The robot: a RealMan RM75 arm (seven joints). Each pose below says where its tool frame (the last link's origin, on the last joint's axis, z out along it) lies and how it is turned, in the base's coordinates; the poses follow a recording.
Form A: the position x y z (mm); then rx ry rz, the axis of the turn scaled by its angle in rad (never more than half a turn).
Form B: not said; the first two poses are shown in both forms.
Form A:
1: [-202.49, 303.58, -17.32, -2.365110, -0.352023, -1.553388]
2: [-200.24, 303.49, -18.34, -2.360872, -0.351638, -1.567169]
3: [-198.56, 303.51, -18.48, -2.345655, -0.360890, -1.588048]
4: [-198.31, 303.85, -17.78, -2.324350, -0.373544, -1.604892]
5: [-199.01, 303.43, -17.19, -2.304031, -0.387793, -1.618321]
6: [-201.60, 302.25, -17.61, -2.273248, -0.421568, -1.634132]
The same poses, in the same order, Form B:
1: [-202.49, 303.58, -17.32, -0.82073, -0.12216, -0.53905, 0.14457]
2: [-200.24, 303.49, -18.34, -0.81836, -0.12189, -0.54323, 0.14260]
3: [-198.56, 303.51, -18.48, -0.81305, -0.12509, -0.55045, 0.14253]
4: [-198.31, 303.85, -17.78, -0.80709, -0.12971, -0.55727, 0.14569]
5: [-199.01, 303.43, -17.19, -0.80159, -0.13492, -0.56303, 0.14915]
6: [-201.60, 302.25, -17.61, -0.79327, -0.14711, -0.57025, 0.15457]
